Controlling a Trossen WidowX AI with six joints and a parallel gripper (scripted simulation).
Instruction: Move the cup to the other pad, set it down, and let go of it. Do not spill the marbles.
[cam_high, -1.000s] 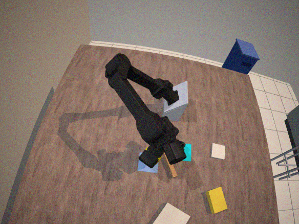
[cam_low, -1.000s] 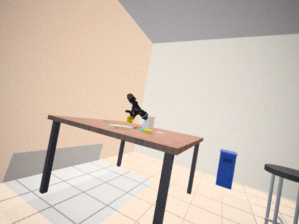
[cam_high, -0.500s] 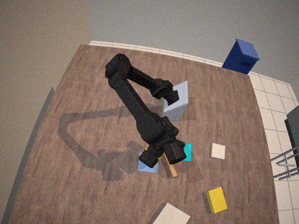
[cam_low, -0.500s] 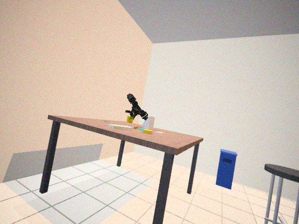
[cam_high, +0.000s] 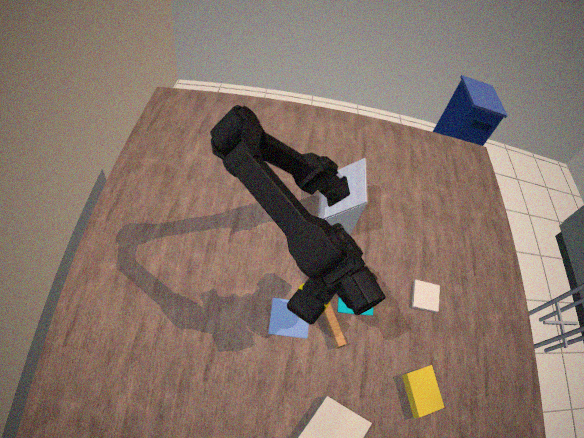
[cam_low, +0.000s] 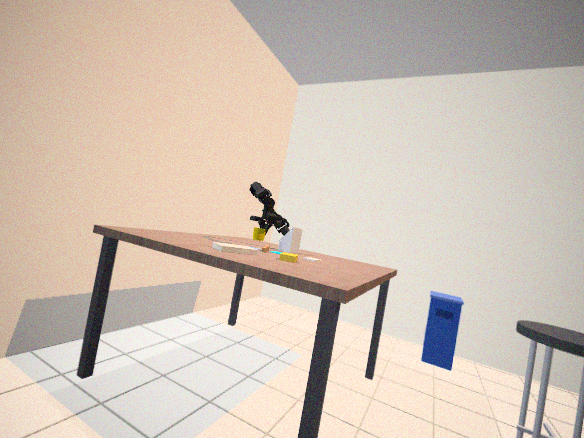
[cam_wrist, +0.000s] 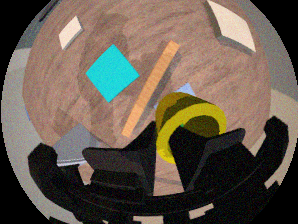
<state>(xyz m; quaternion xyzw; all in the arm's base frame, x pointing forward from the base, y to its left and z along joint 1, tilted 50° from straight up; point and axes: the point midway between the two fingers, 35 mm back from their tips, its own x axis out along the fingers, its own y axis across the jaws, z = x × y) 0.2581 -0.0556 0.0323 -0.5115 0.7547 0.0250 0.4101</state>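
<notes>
Now: the cyan pad 20 mm behind my gripper tip, 110 mm to the left of it and 90 mm below it. Also, from my gripper tip: yellow cup: 20 mm ahead, 20 mm to the right; white tile: 20 mm behind, 310 mm to the left, 80 mm below; wooden bar: 30 mm to the left, 80 mm below.
</notes>
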